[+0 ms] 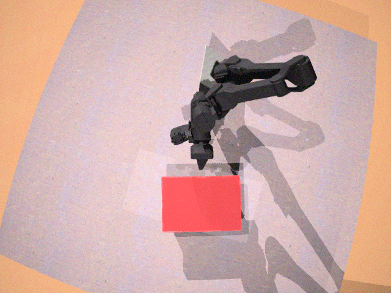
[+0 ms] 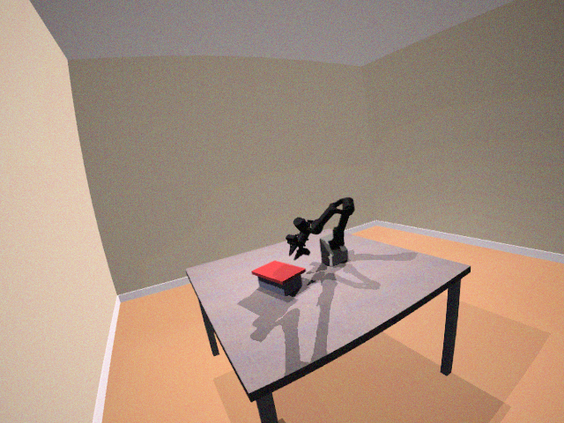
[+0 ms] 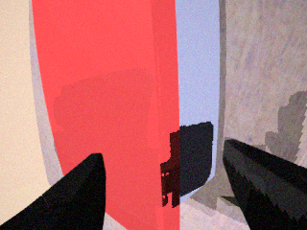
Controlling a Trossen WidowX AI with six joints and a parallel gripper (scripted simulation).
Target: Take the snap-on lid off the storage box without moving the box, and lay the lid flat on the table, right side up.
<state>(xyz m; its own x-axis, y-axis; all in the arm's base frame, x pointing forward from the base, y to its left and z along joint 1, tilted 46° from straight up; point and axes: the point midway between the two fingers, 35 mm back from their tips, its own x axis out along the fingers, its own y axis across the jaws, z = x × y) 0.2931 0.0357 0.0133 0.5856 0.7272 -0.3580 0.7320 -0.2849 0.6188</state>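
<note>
Now: gripper tip 110 mm short of the red lid, 40 mm to the right of it and 30 mm above it. Round my gripper tip: storage box: 110 mm ahead, 40 mm to the left, 80 mm below.
</note>
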